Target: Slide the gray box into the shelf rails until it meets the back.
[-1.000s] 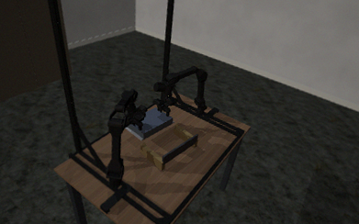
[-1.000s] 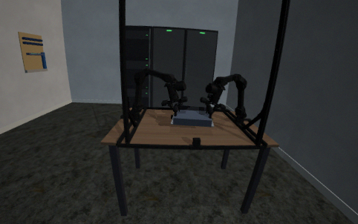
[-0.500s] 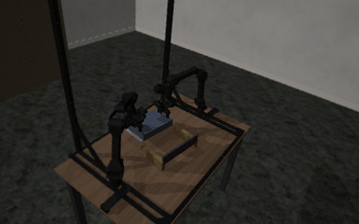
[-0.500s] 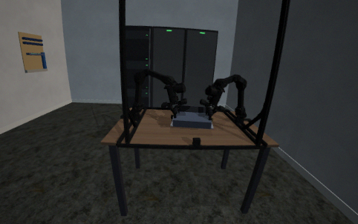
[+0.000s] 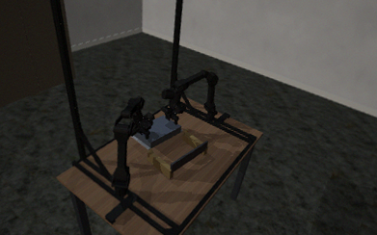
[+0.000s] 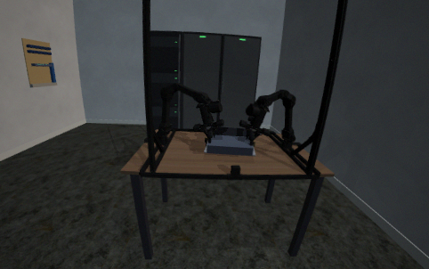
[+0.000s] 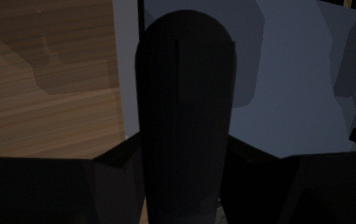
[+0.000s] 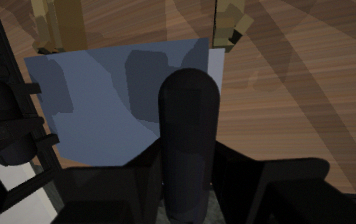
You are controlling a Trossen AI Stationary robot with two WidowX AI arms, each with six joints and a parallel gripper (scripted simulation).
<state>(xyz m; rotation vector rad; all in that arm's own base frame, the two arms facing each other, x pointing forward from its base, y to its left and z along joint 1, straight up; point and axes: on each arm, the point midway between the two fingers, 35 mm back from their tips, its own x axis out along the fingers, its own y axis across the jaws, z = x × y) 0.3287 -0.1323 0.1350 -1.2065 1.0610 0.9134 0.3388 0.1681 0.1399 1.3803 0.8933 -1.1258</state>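
My right hand is 120 mm to the right of the gray box, 50 mm above it and 20 mm short of it. From my right hand the other things lie so: dark bar: 320 mm ahead, 80 mm to the left, 80 mm below.
My left hand is 2 cm past the gray box, 12 cm to the left of it and 4 cm above it. The rest, counted from my left hand: dark bar: 28 cm ahead, 17 cm to the right, 8 cm below.
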